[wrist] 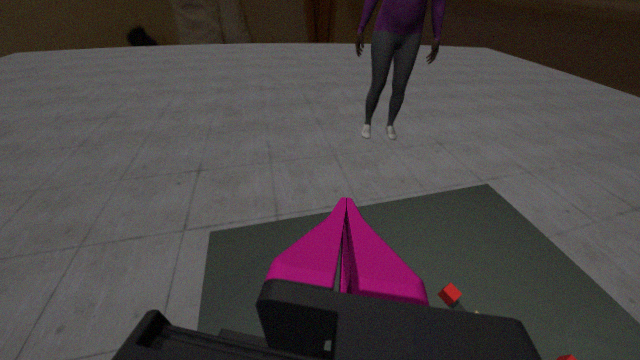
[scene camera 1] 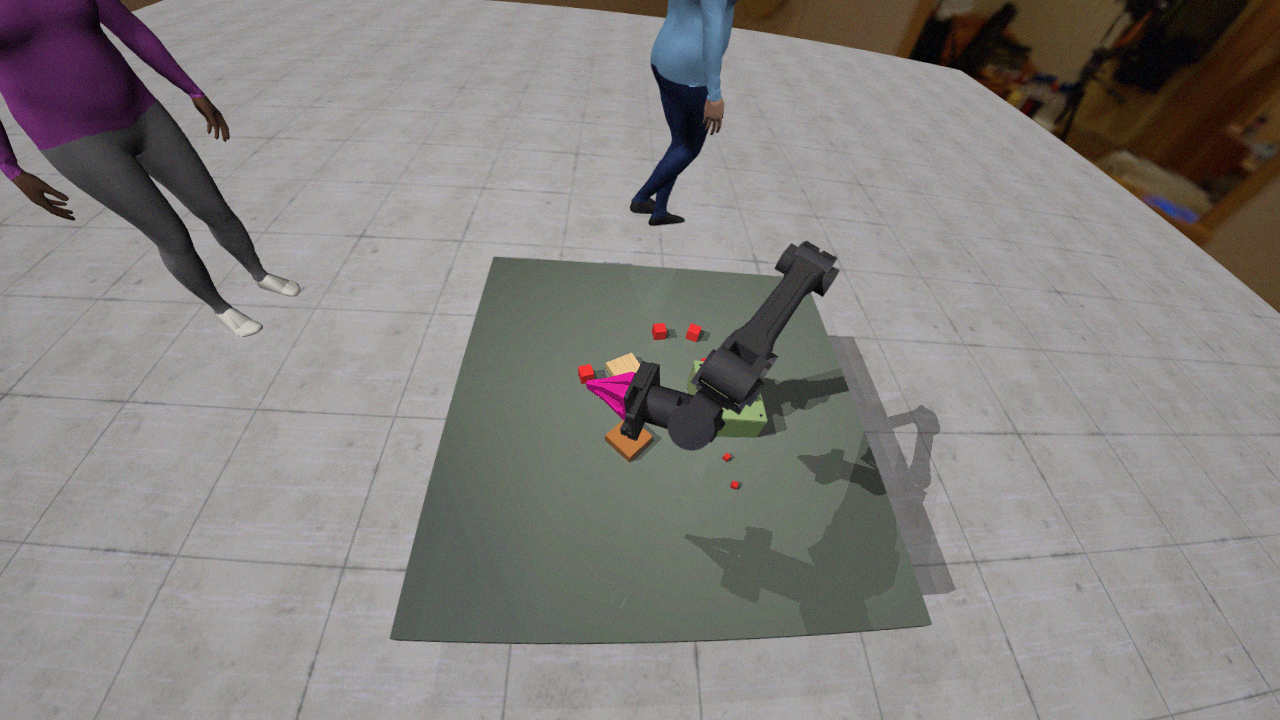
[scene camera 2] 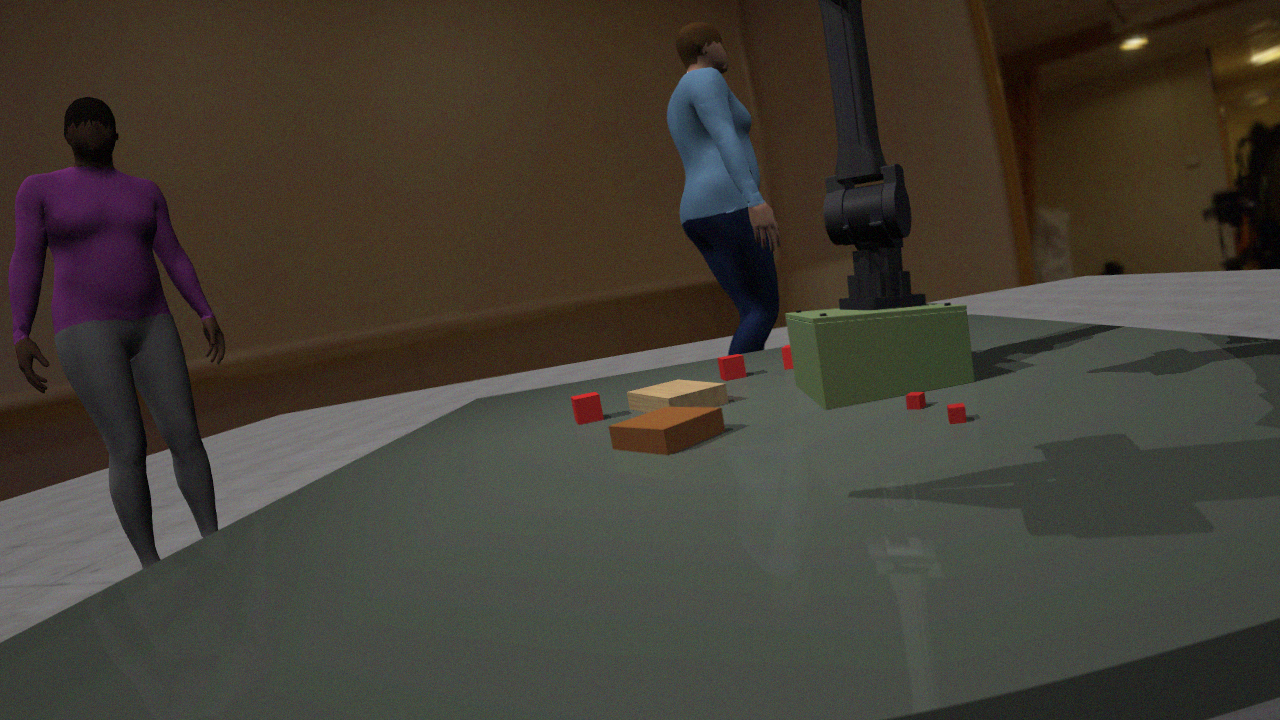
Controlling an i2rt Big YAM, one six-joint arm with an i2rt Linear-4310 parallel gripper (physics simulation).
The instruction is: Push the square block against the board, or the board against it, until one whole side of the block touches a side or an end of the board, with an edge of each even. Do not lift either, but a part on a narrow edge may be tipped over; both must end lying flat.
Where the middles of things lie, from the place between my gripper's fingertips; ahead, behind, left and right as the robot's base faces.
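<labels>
There's a pale tan board [scene camera 2: 679, 393] that sits 560 mm below my hand, 410 mm to the right of it and 170 mm behind it. I can also see the orange square block [scene camera 2: 667, 430], and that one's a long way below my hand, a good way to the right of it and a good way behind it.
</labels>
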